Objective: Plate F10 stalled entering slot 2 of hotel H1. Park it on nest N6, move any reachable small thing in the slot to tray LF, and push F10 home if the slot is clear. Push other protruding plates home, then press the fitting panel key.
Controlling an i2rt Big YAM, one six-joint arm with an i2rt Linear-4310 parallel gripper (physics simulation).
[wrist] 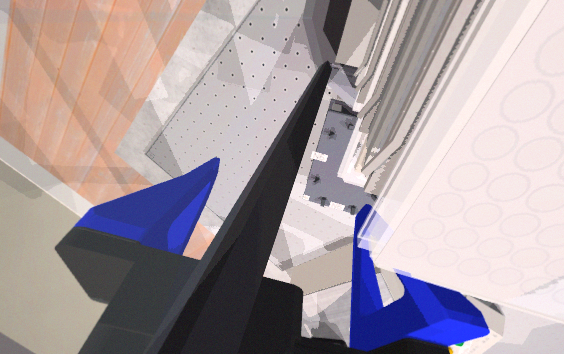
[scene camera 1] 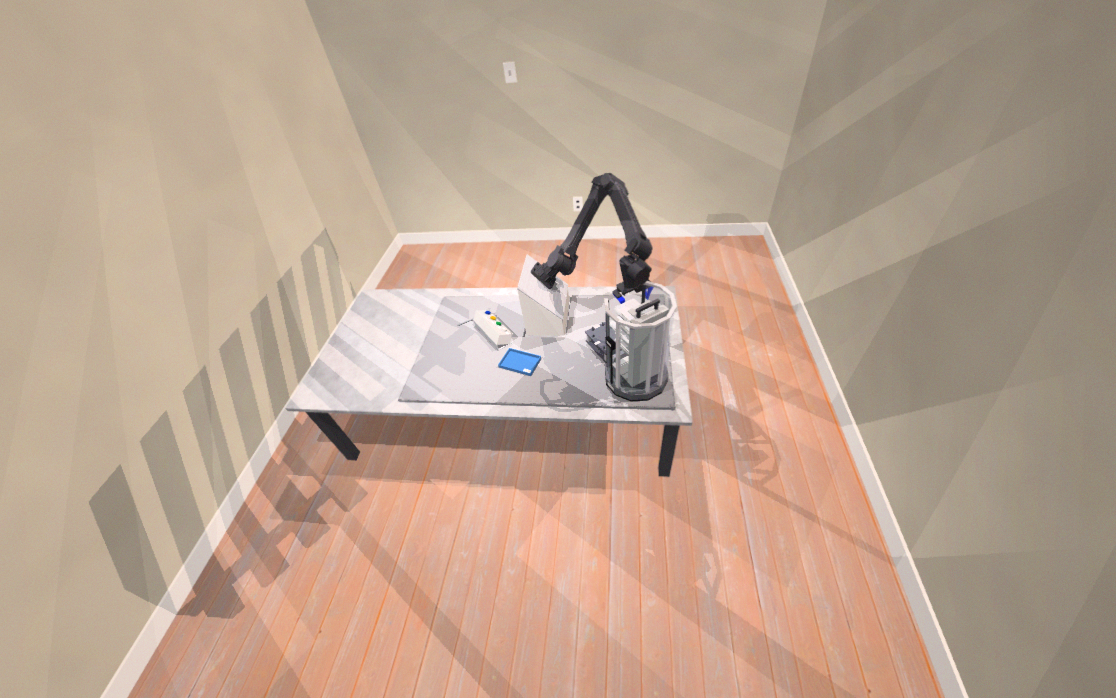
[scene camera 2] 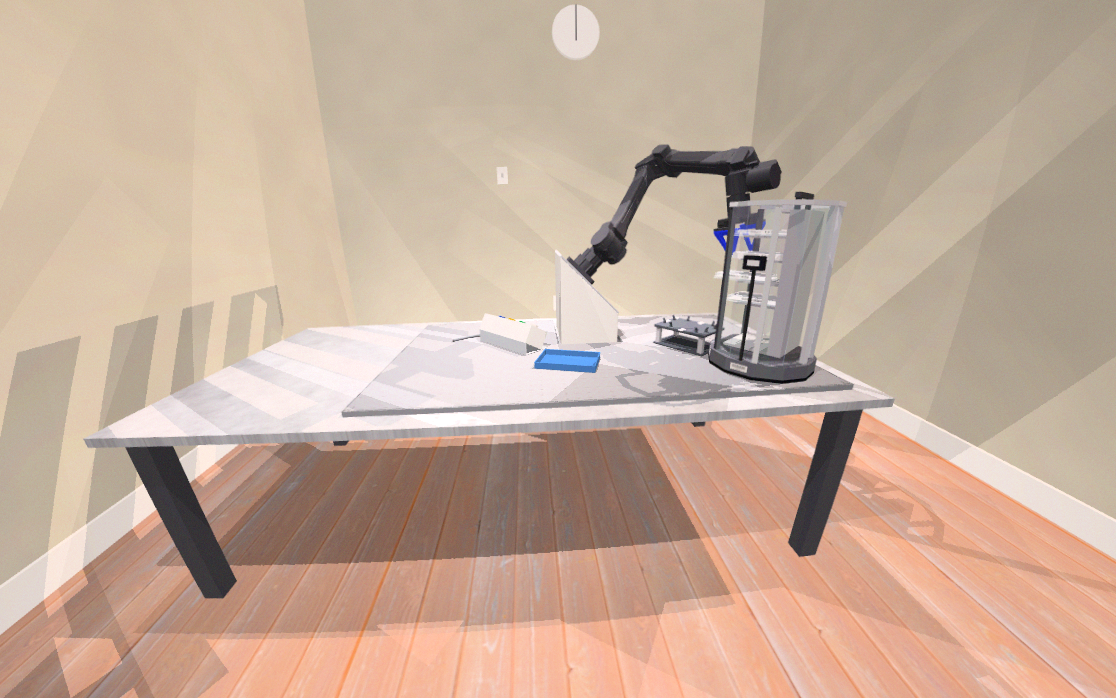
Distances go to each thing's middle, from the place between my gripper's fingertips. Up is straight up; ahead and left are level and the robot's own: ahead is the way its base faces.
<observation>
I see the clear cylindrical plate rack (scene camera 2: 779, 256) 13 cm ahead of my hand, 3 cm to the left of it and 6 cm below it. Also, from my hand: blue tray (scene camera 2: 537, 364) 14 cm ahead, 47 cm to the right, 26 cm below.
</observation>
